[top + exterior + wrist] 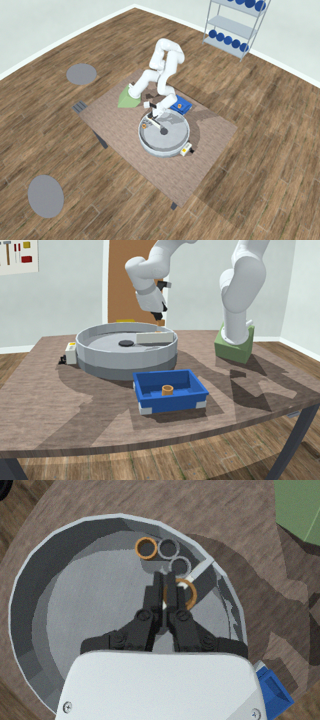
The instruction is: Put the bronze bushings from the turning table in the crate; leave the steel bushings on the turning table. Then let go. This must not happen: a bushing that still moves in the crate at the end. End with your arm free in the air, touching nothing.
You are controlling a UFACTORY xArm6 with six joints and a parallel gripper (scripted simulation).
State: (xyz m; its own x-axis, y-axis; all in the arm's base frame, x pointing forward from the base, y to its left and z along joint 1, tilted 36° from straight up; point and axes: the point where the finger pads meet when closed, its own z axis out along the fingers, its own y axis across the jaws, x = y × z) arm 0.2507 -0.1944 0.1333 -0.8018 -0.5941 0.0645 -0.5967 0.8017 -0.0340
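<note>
Now: hand 7 cm short of the blue crate, 34 cm to the right of it and 15 cm above it. The rest, counted from my hand: turning table: 14 cm ahead, 1 cm to the left, 12 cm below.
</note>
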